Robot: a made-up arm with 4 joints.
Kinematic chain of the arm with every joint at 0, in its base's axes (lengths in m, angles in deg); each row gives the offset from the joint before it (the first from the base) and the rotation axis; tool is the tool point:
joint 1: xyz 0 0 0.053 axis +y
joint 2: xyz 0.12 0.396 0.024 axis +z
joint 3: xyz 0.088 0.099 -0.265 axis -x
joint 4: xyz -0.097 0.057 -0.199 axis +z
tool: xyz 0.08 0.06 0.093
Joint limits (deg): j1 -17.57..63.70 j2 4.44..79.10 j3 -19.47..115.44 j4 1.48..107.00
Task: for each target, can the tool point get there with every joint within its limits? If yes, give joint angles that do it. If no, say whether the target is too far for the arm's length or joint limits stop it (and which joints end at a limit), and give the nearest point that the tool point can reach.
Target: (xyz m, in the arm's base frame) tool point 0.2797 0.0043 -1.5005
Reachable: no: too far | nearest point 0.0754 0.3677 -0.3659 | short by 1.209 m
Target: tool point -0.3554 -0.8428 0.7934
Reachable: no: too far | nearest point -0.3314 0.3539 0.0412 | short by 1.414 m
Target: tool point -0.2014 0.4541 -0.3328
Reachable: yes | joints 39.06 36.38 65.66 43.52
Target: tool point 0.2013 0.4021 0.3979
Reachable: no: joint limits stop it (at a limit: joint 1, joint 3, joint 4) | nearest point 0.2862 0.3989 -0.1742 | short by 0.578 m
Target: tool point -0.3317 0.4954 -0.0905
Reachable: yes | joints 49.97 48.64 -0.32 92.93
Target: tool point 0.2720 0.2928 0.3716
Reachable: no: joint limits stop it (at a limit: joint 1, joint 3, joint 4) | nearest point 0.2795 0.3622 -0.1763 | short by 0.552 m
